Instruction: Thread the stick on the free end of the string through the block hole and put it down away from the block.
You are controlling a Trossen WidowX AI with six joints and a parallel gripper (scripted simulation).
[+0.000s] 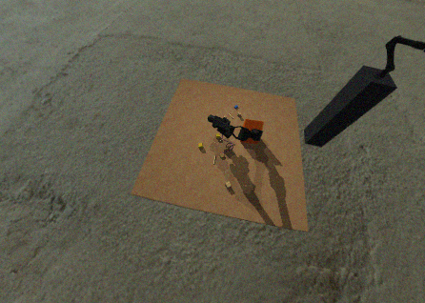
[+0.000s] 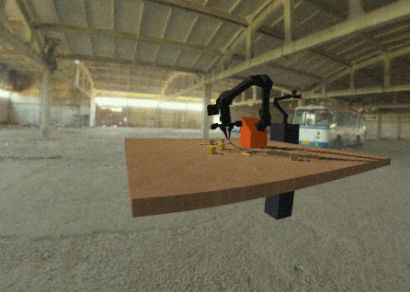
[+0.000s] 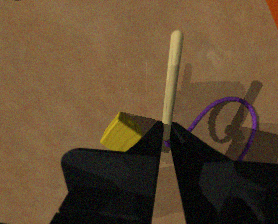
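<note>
Now: gripper tip 3 cm past the round button, 17 cm to the right of it and 5 cm above it. The rest, counted from my gripper tip: blue piece: 6 cm behind, 39 cm to the right, 5 cm below; then tan cube: 13 cm behind, 41 cm to the left, 4 cm below.
</note>
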